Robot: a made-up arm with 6 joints. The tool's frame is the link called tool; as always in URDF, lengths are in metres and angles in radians.
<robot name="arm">
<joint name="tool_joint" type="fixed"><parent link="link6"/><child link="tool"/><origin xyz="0 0 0" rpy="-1.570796 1.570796 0"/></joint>
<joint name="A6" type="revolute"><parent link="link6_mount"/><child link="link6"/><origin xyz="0 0 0.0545" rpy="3.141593 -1.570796 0"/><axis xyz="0 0 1"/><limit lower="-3.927" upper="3.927"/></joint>
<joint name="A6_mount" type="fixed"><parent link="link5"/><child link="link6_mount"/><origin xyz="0 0 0.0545"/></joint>
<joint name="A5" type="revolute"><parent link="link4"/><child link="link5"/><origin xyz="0 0 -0.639" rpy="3.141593 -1.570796 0"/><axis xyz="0 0 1"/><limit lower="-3.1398" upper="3.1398"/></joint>
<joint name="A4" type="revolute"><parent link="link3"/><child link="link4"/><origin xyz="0 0 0" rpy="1.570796 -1.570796 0"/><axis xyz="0 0 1"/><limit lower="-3.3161" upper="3.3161"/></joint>
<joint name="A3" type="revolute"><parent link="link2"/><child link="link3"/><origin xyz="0.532 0 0" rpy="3.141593 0 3.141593"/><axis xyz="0 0 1"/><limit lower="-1.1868" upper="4.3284"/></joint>
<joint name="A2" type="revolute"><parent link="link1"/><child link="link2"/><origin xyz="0 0 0" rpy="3.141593 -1.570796 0"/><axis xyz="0 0 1"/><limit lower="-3.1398" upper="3.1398"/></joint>
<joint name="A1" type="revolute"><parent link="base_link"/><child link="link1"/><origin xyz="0 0 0.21" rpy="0 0 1.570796"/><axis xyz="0 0 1"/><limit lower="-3.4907" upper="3.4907"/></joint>
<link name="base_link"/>
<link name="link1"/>
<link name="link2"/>
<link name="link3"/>
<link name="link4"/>
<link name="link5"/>
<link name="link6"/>
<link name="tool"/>
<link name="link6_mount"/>
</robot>
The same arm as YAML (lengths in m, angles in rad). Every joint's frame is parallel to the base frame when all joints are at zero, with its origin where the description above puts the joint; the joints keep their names.
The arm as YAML. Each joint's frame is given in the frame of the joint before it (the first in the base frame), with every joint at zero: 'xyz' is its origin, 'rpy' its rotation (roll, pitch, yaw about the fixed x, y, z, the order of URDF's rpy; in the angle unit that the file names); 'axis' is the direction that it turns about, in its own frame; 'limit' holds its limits. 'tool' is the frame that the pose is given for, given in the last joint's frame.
units:
  length: m
  angle: rad
joints:
  - name: A1
    type: revolute
    origin:
      xyz: [0.0, 0.0, 0.21]
      rpy: [0.0, 0.0, 0.0]
    axis: [0.0, 0.0, 1.0]
    limit:
      lower: -3.4907
      upper: 3.4907
  - name: A2
    type: revolute
    origin:
      xyz: [0.0, 0.0, 0.0]
      rpy: [0.0, 0.0, 0.0]
    axis: [0.0, 1.0, 0.0]
    limit:
      lower: -3.1398
      upper: 3.1398
  - name: A3
    type: revolute
    origin:
      xyz: [0.0, 0.0, 0.532]
      rpy: [0.0, 0.0, 0.0]
    axis: [0.0, -1.0, 0.0]
    limit:
      lower: -1.1868
      upper: 4.3284
  - name: A4
    type: revolute
    origin:
      xyz: [0.0, 0.0, 0.0]
      rpy: [0.0, 0.0, 0.0]
    axis: [-1.0, 0.0, 0.0]
    limit:
      lower: -3.3161
      upper: 3.3161
  - name: A5
    type: revolute
    origin:
      xyz: [0.639, 0.0, 0.0]
      rpy: [0.0, 0.0, 0.0]
    axis: [0.0, -1.0, 0.0]
    limit:
      lower: -3.1398
      upper: 3.1398
  - name: A6
    type: revolute
    origin:
      xyz: [0.0, -0.109, 0.0]
      rpy: [0.0, 0.0, 0.0]
    axis: [-1.0, 0.0, 0.0]
    limit:
      lower: -3.927
      upper: 3.927
tool:
  origin:
    xyz: [0.0, 0.0, 0.0]
    rpy: [0.0, 0.0, 0.0]

